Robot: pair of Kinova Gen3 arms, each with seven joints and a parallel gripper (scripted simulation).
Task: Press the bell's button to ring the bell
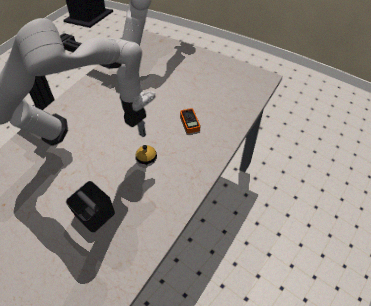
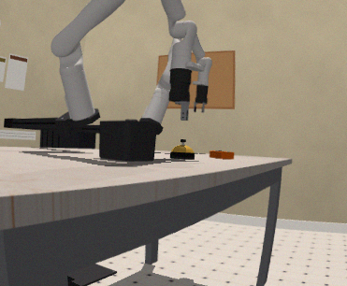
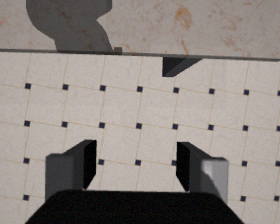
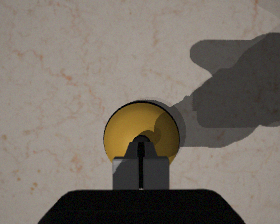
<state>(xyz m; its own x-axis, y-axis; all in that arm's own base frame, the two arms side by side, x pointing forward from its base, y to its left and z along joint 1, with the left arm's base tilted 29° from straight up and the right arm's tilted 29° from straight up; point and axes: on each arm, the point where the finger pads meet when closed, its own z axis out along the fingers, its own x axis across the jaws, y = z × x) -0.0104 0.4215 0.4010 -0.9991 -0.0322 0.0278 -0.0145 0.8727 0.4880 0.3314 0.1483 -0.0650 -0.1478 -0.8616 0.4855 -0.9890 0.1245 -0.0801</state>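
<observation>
The black button lies 90 mm below my right hand. The rest, counted from my right hand: bell 110 mm below.
</observation>
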